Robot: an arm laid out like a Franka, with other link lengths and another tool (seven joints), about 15 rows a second.
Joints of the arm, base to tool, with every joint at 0 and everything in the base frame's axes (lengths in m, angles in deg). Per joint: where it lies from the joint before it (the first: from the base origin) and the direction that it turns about. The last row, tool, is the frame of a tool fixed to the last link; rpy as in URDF.
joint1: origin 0 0 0.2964 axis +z
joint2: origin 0 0 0 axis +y
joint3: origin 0 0 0.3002 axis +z
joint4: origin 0.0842 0 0 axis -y
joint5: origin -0.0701 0 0.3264 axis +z
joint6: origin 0 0 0 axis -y
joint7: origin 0.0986 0 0 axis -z
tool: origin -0.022 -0.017 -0.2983 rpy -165.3 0 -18.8
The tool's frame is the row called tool.
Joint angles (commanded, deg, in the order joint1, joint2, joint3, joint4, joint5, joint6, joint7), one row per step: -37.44, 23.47, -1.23, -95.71, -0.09, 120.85, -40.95; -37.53, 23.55, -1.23, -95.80, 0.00, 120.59, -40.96; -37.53, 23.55, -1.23, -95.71, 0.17, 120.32, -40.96; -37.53, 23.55, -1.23, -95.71, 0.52, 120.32, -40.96; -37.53, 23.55, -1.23, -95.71, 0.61, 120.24, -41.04; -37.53, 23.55, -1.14, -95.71, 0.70, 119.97, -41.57; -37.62, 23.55, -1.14, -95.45, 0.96, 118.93, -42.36; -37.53, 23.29, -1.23, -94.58, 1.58, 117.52, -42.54
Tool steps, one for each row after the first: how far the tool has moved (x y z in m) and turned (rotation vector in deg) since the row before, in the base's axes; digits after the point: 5 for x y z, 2 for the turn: -0.00216, 0.00088, -0.00202, 0.33, 0.29, -0.13; -0.00025, 0.00100, 0.00011, 0.23, 0.05, -0.08; 0.00074, 0.00105, -0.00015, 0.24, -0.19, -0.17; -0.00011, 0.00050, -0.00017, 0.11, 0.01, 0.04; -0.00009, 0.00170, -0.00052, 0.25, 0.14, 0.57; -0.00260, 0.00208, 0.00005, 0.66, 0.46, 0.58; 0.00100, 0.00241, 0.00654, 0.59, -0.12, -0.08
